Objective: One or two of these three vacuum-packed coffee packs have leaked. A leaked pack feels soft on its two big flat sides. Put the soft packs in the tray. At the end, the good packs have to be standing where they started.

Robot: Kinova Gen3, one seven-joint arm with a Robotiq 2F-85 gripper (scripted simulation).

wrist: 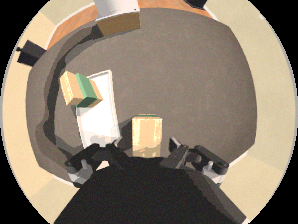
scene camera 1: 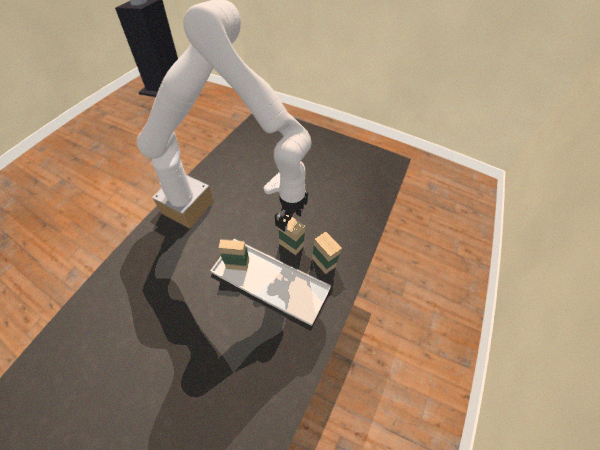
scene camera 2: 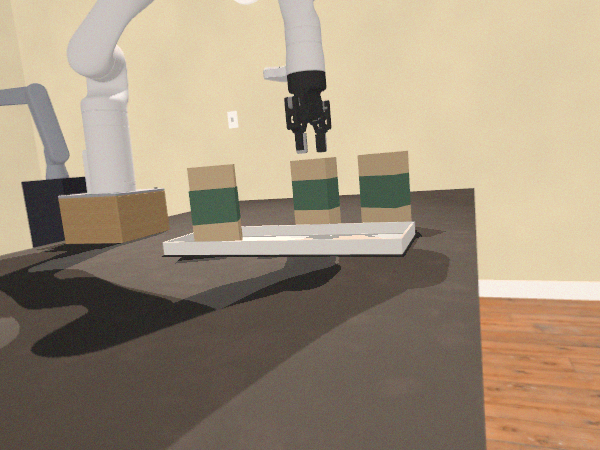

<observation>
A white tray shows in the wrist view, in scene camera 1 and in scene camera 2 (380,237). The same spot on the white tray: (wrist: 96,125) is (scene camera 1: 262,278).
</observation>
